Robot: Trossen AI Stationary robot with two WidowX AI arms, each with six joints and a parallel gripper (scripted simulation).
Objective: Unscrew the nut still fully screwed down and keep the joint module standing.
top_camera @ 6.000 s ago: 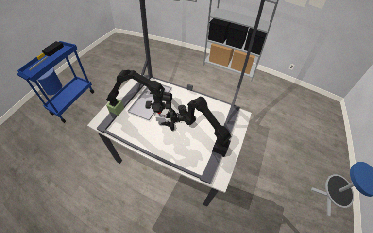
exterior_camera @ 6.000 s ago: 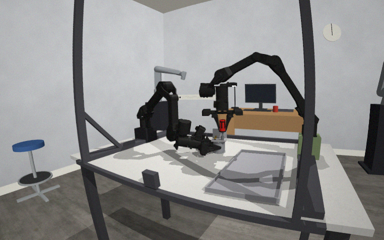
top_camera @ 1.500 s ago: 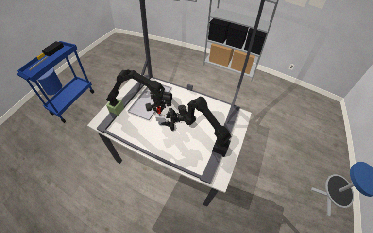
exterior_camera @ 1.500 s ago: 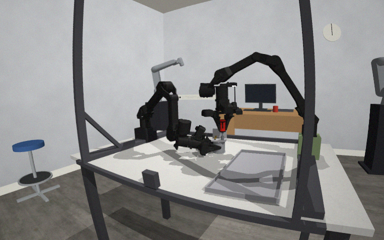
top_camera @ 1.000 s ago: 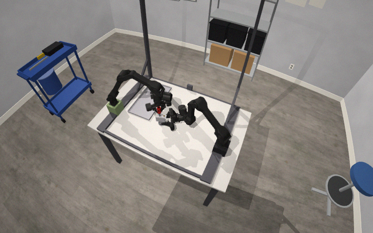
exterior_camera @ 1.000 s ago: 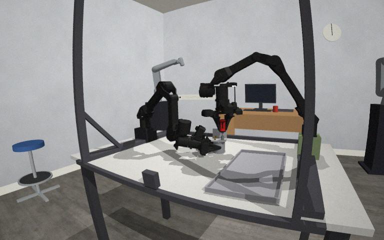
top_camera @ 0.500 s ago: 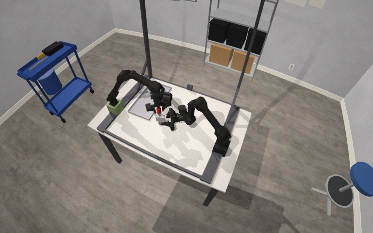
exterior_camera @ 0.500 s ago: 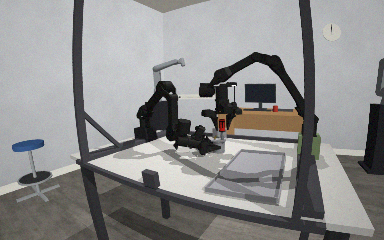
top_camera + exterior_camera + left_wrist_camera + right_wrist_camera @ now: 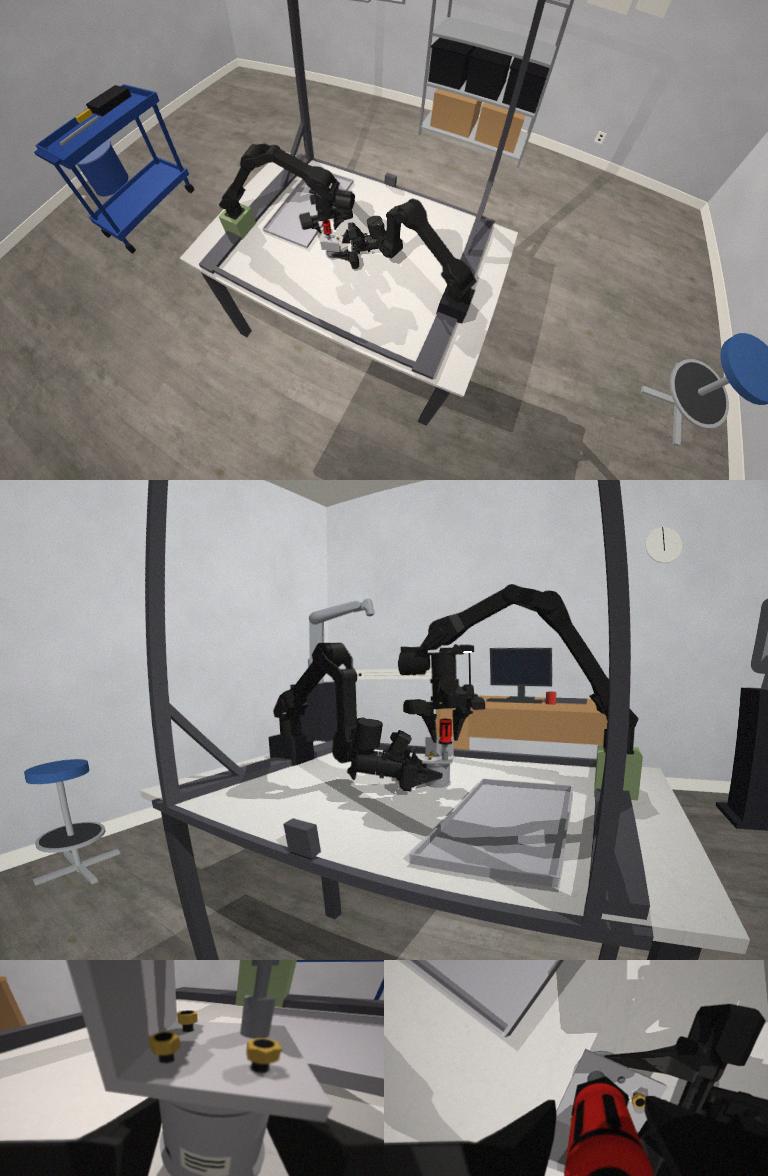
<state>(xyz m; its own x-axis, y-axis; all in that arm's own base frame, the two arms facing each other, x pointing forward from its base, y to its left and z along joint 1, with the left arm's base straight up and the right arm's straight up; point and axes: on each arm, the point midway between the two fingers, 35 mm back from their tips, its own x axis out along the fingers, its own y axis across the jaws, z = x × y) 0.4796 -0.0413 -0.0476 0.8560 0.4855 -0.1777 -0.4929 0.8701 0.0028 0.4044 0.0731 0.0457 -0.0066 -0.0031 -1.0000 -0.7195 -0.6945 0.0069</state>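
Note:
Now: the red-handled nut driver 3 cm below my right hand. Also, from my right hand: l-shaped bracket: 7 cm below, 2 cm to the left, 1 cm ahead; grey joint module: 11 cm below, 2 cm to the left, 1 cm ahead; shallow grey tray: 19 cm to the right, 17 cm behind, 14 cm below.
Right now the grey joint module is 3 cm to the right of my left hand and 1 cm ahead of it. Also, from my left hand: l-shaped bracket: 4 cm above, 3 cm to the right, 1 cm ahead; red-handled nut driver: 8 cm above, 5 cm to the right; shallow grey tray: 24 cm to the right, 17 cm behind, 3 cm below.

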